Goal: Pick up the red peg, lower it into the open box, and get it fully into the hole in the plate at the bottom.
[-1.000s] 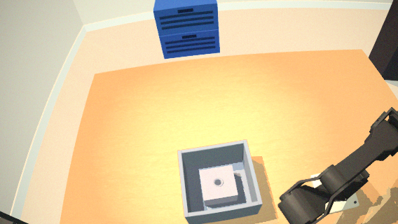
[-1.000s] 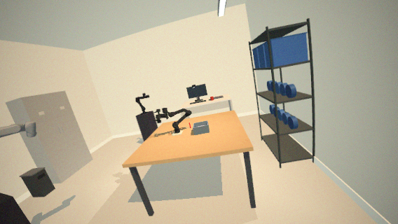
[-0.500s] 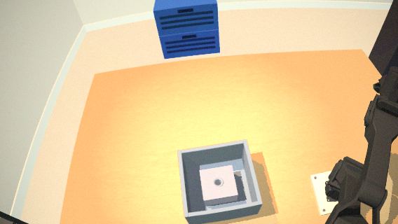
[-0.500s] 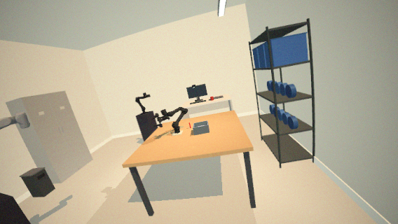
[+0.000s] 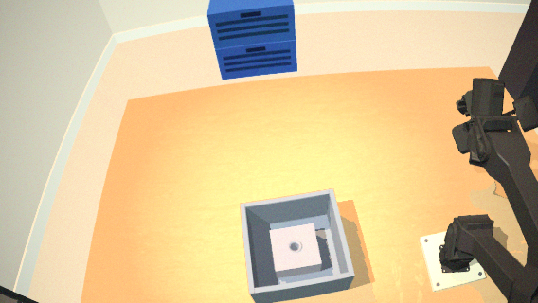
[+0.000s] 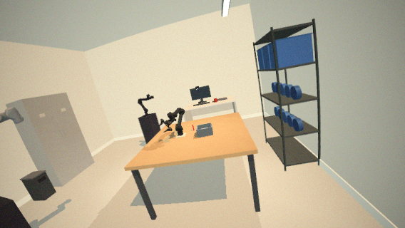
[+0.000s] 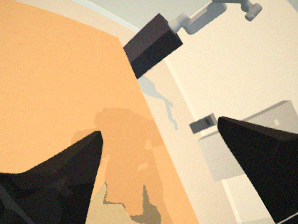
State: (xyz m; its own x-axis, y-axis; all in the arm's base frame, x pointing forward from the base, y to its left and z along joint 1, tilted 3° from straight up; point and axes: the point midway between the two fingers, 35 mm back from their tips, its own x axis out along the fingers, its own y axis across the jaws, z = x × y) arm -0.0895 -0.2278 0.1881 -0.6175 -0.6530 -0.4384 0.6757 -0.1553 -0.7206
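My gripper tip is 40 cm to the right of the red peg, 24 cm short of it and 16 cm above it. From my gripper tip the other things lie so: grey box 45 cm ahead, 24 cm to the left, 17 cm below; then pale plate 45 cm ahead, 24 cm to the left, 15 cm below.
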